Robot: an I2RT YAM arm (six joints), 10 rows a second.
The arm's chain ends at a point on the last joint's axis. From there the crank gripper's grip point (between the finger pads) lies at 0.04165 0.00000 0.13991 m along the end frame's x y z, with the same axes.
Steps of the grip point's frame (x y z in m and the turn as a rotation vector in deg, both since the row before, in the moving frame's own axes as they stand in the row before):
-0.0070 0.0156 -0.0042 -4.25 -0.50 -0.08
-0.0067 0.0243 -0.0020 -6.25 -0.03 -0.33
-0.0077 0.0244 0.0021 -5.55 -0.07 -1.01
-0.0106 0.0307 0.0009 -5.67 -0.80 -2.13
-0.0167 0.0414 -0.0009 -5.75 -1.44 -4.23
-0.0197 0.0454 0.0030 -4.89 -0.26 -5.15
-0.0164 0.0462 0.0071 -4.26 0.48 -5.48
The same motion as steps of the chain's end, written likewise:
-0.0058 0.0053 -0.0042 -4.25 -0.50 -0.08
-0.0067 0.0093 -0.0012 -6.25 -0.03 -0.33
-0.0076 0.0116 0.0027 -5.55 -0.07 -1.01
-0.0089 0.0184 0.0009 -5.67 -0.80 -2.13
-0.0136 0.0303 -0.0014 -5.75 -1.44 -4.23
-0.0194 0.0372 0.0032 -4.89 -0.26 -5.15
-0.0179 0.0399 0.0077 -4.26 0.48 -5.48

